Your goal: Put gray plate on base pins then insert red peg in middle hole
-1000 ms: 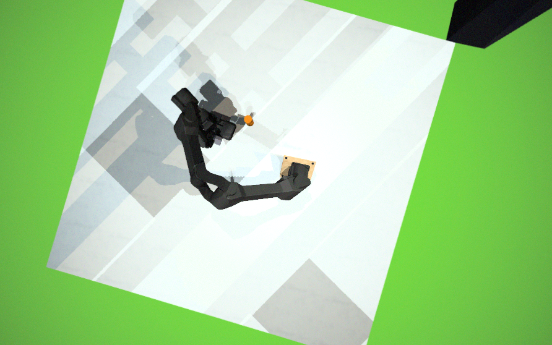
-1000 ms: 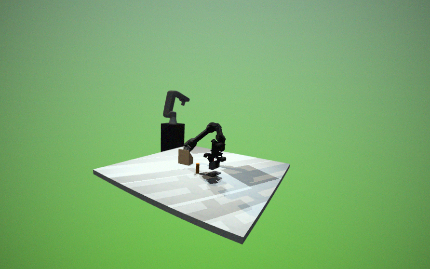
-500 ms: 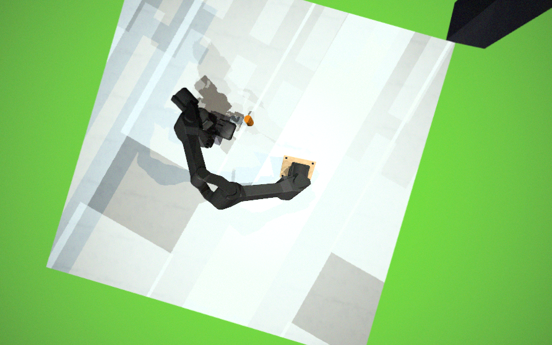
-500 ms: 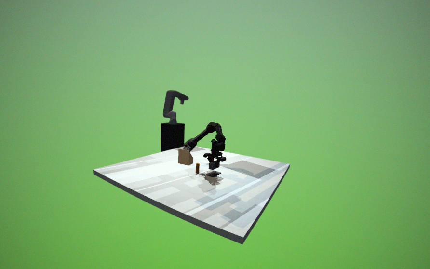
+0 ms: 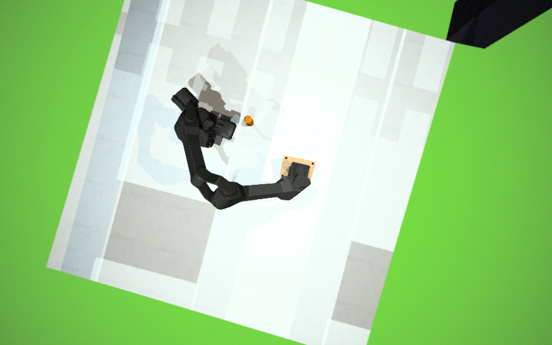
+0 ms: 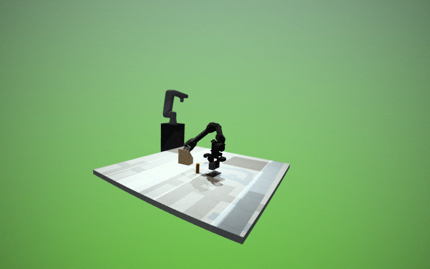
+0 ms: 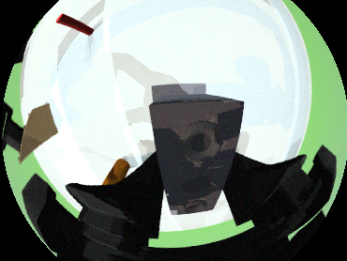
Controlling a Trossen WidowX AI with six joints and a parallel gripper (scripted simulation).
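Now: the dark base 5 cm below my gripper tip. Round my gripper tip: red peg 20 cm to the left, 11 cm behind, 2 cm below; then orange cylinder 12 cm behind, 5 cm to the right, 2 cm below; then gray plate 3 cm above.
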